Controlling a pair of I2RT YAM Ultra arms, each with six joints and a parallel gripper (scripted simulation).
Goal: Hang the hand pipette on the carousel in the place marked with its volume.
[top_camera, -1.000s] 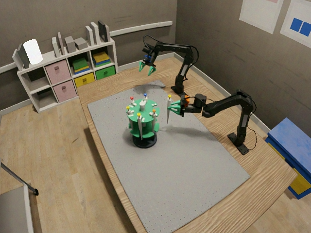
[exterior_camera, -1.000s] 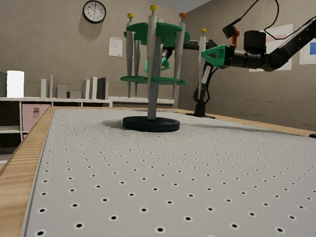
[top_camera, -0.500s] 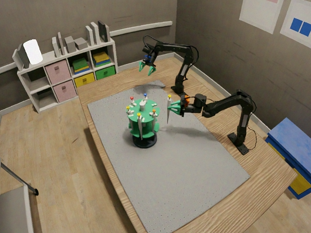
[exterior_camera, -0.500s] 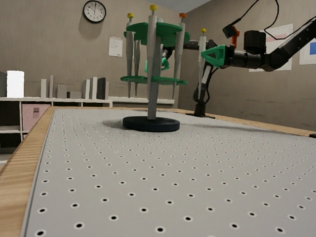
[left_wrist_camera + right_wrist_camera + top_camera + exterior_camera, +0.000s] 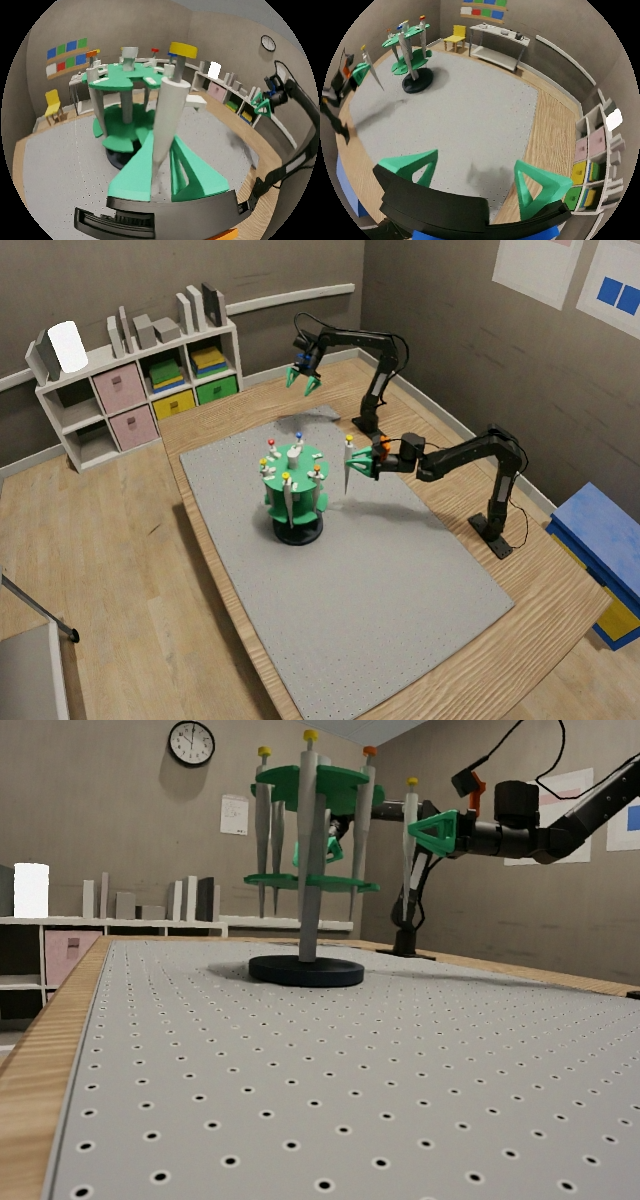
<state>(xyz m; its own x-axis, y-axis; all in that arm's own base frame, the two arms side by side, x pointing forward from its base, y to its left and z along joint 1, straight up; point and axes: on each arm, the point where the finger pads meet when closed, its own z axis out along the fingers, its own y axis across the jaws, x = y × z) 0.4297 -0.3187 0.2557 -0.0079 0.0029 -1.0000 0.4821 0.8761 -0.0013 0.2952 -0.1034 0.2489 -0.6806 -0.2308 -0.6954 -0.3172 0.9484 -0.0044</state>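
Right now the hand pipette is 2 cm below my left hand and 1 cm to the right of it.
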